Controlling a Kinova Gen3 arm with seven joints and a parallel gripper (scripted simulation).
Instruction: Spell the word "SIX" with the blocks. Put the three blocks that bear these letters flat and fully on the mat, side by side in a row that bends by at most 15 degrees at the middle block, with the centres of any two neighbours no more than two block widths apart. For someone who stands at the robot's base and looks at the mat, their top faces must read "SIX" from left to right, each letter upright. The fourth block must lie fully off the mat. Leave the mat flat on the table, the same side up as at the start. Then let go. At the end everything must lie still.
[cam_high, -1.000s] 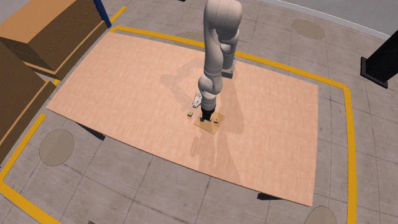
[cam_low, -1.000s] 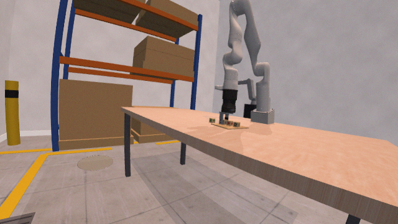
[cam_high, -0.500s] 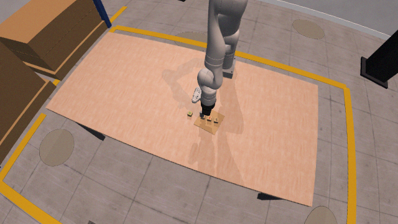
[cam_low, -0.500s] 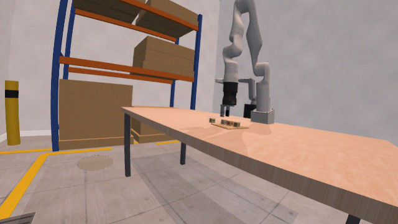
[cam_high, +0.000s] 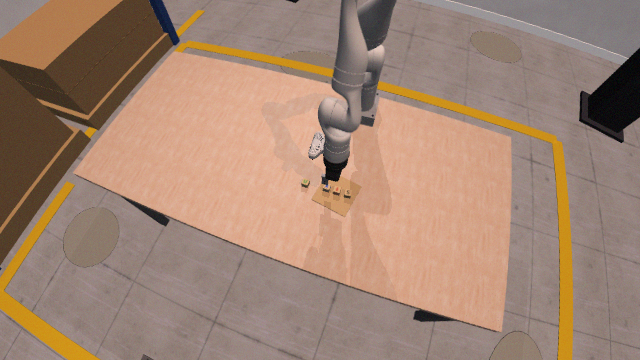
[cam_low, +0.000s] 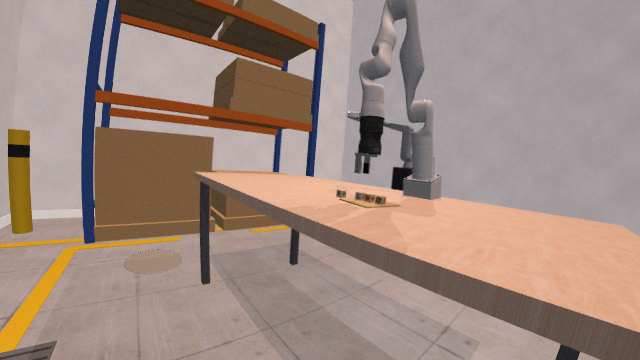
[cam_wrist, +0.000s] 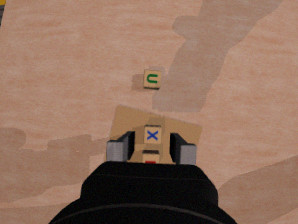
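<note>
The block lies 90 mm below my hand, 40 mm to the left of it and 10 mm behind it. Round my hand: tan mat: 110 mm below, 40 mm to the left, 10 mm behind.
</note>
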